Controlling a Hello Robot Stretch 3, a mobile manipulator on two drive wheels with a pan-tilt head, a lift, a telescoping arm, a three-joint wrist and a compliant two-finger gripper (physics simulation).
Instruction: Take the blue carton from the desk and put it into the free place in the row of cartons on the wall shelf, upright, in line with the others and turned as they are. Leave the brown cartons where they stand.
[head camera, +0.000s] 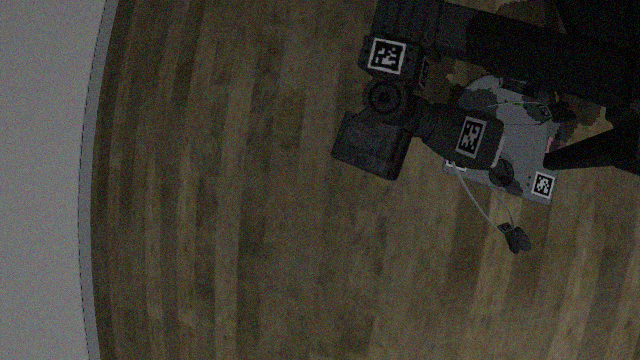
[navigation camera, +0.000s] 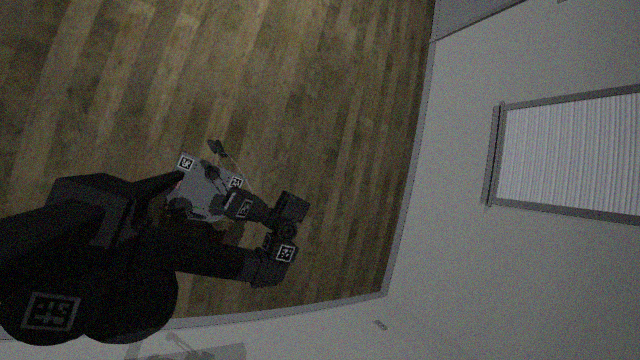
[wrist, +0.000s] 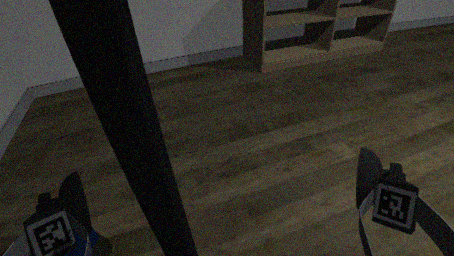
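Pixels of known places: gripper, fingertip midpoint: (head camera: 553, 181) (navigation camera: 188, 174) (wrist: 222, 182); robot's base, origin of the base link: (head camera: 500, 172) (navigation camera: 211, 171).
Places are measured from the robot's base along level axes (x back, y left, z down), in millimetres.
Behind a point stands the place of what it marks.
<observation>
My gripper (head camera: 541, 177) {x 1, y 67, z -685 mm} (navigation camera: 195, 176) {x 1, y 67, z -685 mm} (wrist: 222, 182) {x 1, y 67, z -685 mm} is open, its fingers wide apart with floor visible between them in the wrist view. In the head and navigation views it hangs above the robot's grey base. A small blue patch (wrist: 93, 241) {x 450, y 428, z -20 mm} shows behind the left finger at the bottom left of the wrist view; too little shows to tell whether it is the blue carton. The desk, the brown cartons and the free place in their row do not show in these views. A grey shape at the bottom edge of the navigation view is too cut off to identify.
A wooden shelf unit (wrist: 253, 35) {x -466, y 1728, z -241 mm} stands on the floor against the far wall. A dark bar (wrist: 125, 115) crosses the wrist view. Walls with a grey baseboard (head camera: 86, 200) {x -660, y -1807, z -32 mm} (navigation camera: 417, 145) {x -1098, y -1733, z -53 mm} bound the wooden floor. A window with blinds (navigation camera: 565, 155) {x -974, y -1762, z -1229 mm} is in the right wall.
</observation>
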